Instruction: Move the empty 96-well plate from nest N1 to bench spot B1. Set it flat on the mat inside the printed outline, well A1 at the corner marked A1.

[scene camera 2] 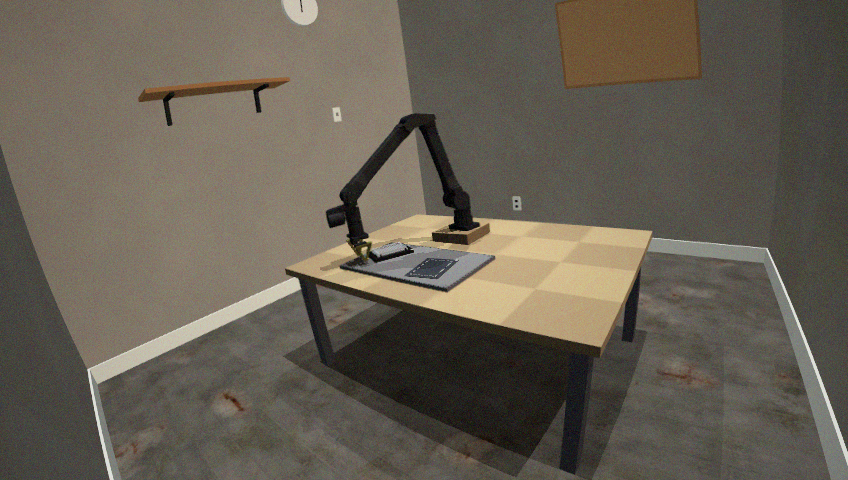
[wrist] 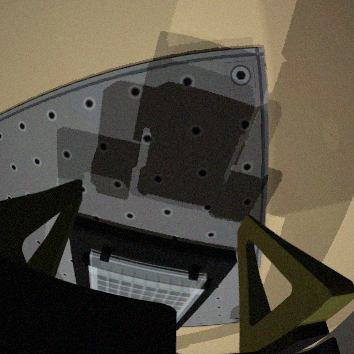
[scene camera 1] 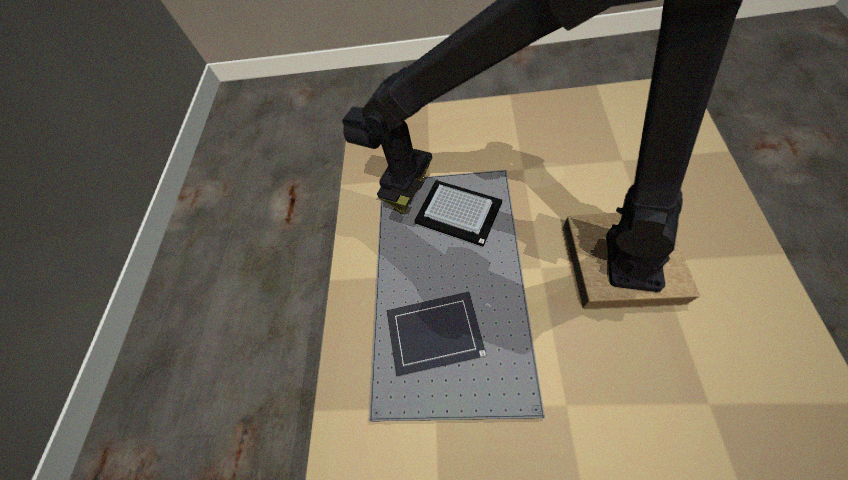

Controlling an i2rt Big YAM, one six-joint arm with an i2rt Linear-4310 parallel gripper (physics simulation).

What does the well plate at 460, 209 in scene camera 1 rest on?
A dark nest pad.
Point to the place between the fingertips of the gripper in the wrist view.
163, 207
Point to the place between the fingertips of the gripper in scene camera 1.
411, 195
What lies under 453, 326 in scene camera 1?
A dark mat.
